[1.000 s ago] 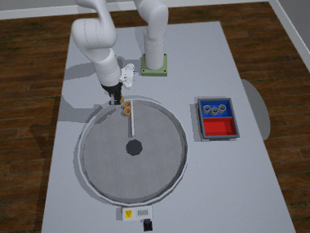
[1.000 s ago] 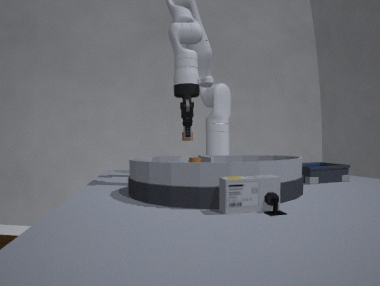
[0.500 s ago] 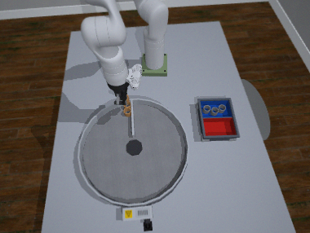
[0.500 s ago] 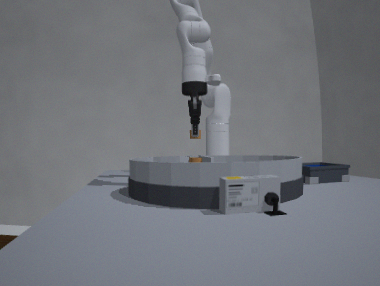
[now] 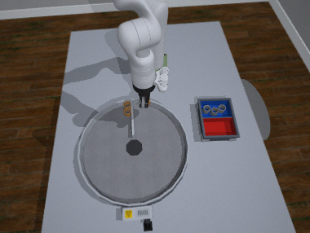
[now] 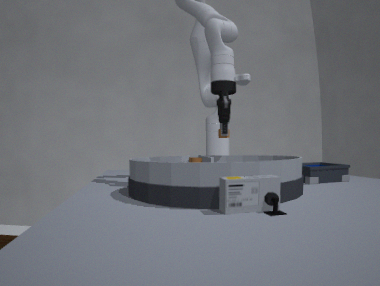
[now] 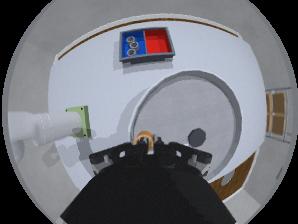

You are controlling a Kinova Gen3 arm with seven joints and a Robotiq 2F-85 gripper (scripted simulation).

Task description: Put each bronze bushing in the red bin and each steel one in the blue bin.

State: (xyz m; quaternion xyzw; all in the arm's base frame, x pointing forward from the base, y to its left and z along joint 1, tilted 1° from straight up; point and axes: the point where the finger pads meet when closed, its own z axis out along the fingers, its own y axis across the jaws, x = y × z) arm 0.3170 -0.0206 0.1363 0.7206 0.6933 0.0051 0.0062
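My gripper is now 300 mm to the right of the bin and 140 mm above it. Also, from my hand: round grey turntable: 150 mm ahead, 110 mm below, 40 mm to the right.
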